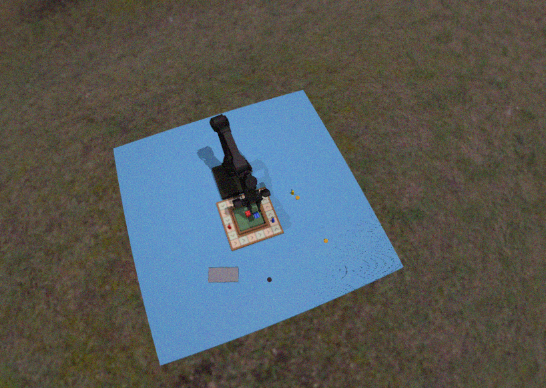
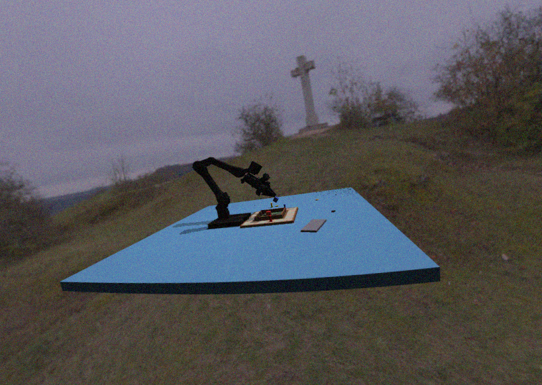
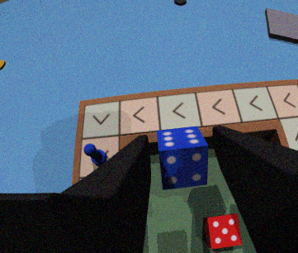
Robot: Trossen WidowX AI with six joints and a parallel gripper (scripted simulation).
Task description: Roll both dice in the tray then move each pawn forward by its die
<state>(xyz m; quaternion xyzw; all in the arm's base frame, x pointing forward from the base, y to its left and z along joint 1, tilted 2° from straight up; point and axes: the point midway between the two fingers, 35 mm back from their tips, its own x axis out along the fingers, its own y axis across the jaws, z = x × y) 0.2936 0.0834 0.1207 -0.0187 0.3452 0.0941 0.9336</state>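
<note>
My gripper tip is now 10 mm short of the red pawn, 150 mm to the left of it and 90 mm above it. The rest, counted from my gripper tip: blue pawn (10 mm ahead, 80 mm to the left, 90 mm below); then small black disc (310 mm ahead, 10 mm to the left, 120 mm below); then green tray (30 mm behind, 40 mm to the right, 110 mm below).
</note>
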